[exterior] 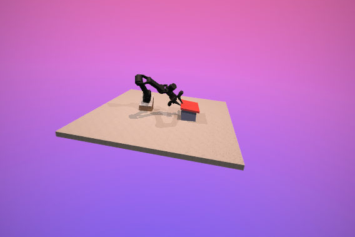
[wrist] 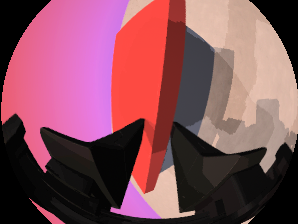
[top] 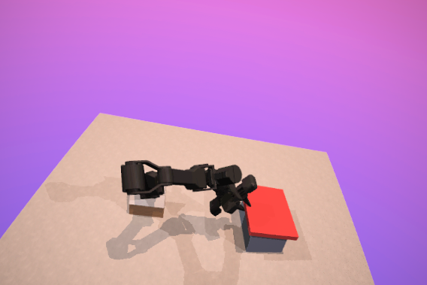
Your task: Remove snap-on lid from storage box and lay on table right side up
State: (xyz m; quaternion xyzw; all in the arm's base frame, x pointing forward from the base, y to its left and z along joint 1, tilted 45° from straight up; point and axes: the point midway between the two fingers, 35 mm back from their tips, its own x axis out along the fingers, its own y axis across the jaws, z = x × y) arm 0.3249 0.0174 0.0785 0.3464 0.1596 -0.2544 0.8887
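Now: gripper tip 80 mm short of the red lid and 10 mm to the right of it. Round my gripper tip: grey storage box: 70 mm ahead, 60 mm below, 10 mm to the left.
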